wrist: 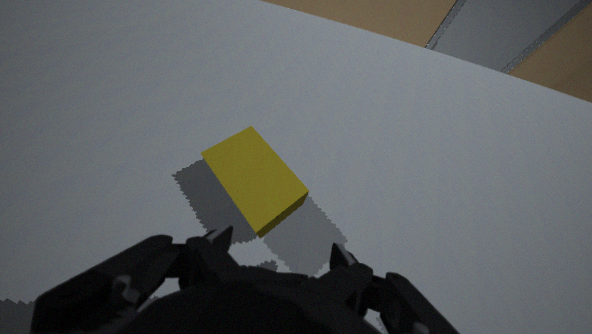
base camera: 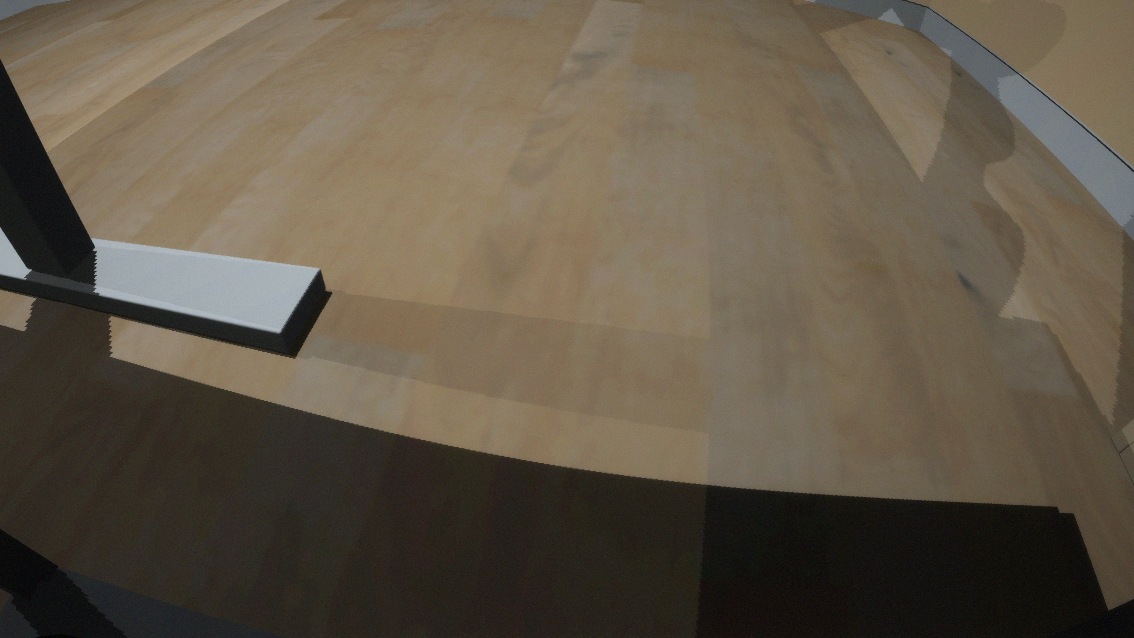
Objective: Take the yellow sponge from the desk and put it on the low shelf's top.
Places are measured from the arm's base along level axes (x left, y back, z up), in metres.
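Where they show: gripper, fingertip midpoint: (wrist: 281,246).
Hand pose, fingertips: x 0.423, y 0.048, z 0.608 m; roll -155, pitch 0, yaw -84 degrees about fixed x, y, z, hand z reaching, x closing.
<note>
After its pixels a point has its place.
The yellow sponge (wrist: 255,180) {z 0.601, x 0.477, y 0.091 m} is a block lying flat on the pale desk top (wrist: 125,90) {z 0.553, x 0.586, y 0.364 m} in the middle of the wrist view, turned at an angle to the fingers. My gripper (wrist: 281,246) {z 0.608, x 0.423, y 0.048 m} is open, with its two black fingertips apart at the bottom of the wrist view. The sponge lies beyond the fingertips, and its near corner points towards the gap between them. Nothing is between the fingers. The low shelf cannot be made out in either view.
The desk's far edge crosses the top right of the wrist view, with a tan surface and a grey strip (wrist: 505,30) {z 0.172, x 2.727, y -1.453 m} beyond. In the base camera view, a white-topped foot bar (base camera: 198,285) with a dark post (base camera: 35,182) {z -0.268, x 0.524, y -0.459 m} stands at the left on the wooden floor (base camera: 555,238) {z -0.397, x 0.014, y -0.560 m}. A wall runs at the upper right.
</note>
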